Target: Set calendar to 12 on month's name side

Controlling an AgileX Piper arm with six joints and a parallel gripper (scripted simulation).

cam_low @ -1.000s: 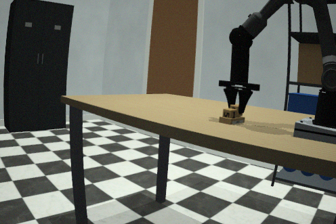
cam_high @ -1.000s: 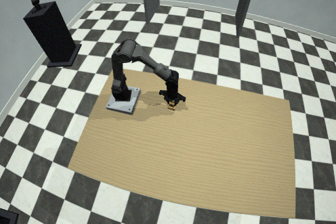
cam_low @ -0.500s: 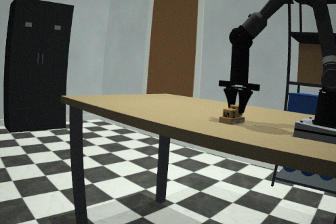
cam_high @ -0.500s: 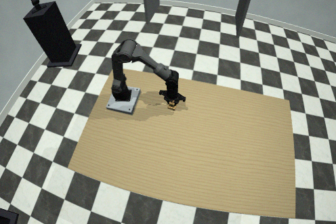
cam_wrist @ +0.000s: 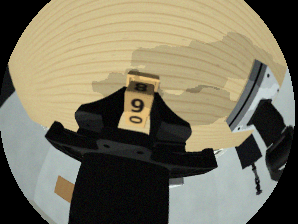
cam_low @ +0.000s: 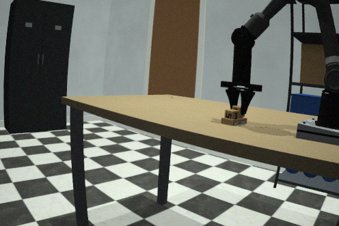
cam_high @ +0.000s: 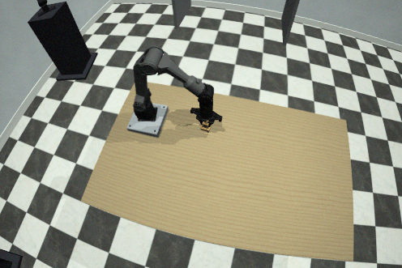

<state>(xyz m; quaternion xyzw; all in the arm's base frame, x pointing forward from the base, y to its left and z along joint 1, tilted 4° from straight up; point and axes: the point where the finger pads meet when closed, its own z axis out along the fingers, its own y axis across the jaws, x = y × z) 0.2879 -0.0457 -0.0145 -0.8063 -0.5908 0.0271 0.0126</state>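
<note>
Now: hand 2 cm to the right of the wooden tray and 3 cm above it.
</note>
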